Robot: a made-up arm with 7 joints. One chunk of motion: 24 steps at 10 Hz.
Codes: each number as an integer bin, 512 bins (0 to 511) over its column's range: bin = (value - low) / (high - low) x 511, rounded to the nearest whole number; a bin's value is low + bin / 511 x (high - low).
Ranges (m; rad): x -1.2..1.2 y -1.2..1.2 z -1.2..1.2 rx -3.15..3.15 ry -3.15..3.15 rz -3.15..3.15
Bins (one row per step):
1: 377 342 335 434 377 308
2: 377 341 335 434 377 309
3: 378 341 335 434 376 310
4: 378 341 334 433 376 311
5: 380 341 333 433 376 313
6: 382 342 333 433 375 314
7: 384 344 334 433 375 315
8: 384 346 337 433 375 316
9: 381 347 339 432 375 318
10: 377 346 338 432 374 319
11: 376 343 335 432 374 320
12: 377 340 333 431 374 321
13: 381 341 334 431 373 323
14: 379 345 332 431 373 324
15: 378 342 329 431 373 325
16: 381 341 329 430 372 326
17: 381 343 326 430 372 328
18: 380 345 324 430 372 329
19: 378 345 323 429 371 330
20: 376 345 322 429 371 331
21: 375 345 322 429 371 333
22: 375 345 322 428 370 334
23: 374 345 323 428 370 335
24: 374 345 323 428 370 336
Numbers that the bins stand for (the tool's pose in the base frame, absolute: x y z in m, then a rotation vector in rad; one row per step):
1: 0.5706 0.4063 0.3734 2.2007 1.4979 0.6473
2: 0.5706 0.4016 0.3734 2.2007 1.4979 0.6596
3: 0.5753 0.4016 0.3734 2.2007 1.4856 0.6719
4: 0.5753 0.4016 0.3687 2.1884 1.4856 0.6842
5: 0.5847 0.4016 0.3640 2.1884 1.4856 0.7089
6: 0.5941 0.4063 0.3640 2.1884 1.4733 0.7212
7: 0.6035 0.4157 0.3687 2.1884 1.4733 0.7336
8: 0.6035 0.4250 0.3828 2.1884 1.4733 0.7459
9: 0.5894 0.4297 0.3922 2.1760 1.4733 0.7705
10: 0.5706 0.4250 0.3875 2.1760 1.4610 0.7829
11: 0.5659 0.4110 0.3734 2.1760 1.4610 0.7952
12: 0.5706 0.3969 0.3640 2.1637 1.4610 0.8075
13: 0.5894 0.4016 0.3687 2.1637 1.4486 0.8322
14: 0.5800 0.4204 0.3593 2.1637 1.4486 0.8445
15: 0.5753 0.4063 0.3452 2.1637 1.4486 0.8568
16: 0.5894 0.4016 0.3452 2.1514 1.4363 0.8692
17: 0.5894 0.4110 0.3311 2.1514 1.4363 0.8938
18: 0.5847 0.4204 0.3217 2.1514 1.4363 0.9062
19: 0.5753 0.4204 0.3170 2.1390 1.4240 0.9185
20: 0.5659 0.4204 0.3123 2.1390 1.4240 0.9308
21: 0.5613 0.4204 0.3123 2.1390 1.4240 0.9555
22: 0.5613 0.4204 0.3123 2.1267 1.4116 0.9678
23: 0.5566 0.4204 0.3170 2.1267 1.4116 0.9801
24: 0.5566 0.4204 0.3170 2.1267 1.4116 0.9925

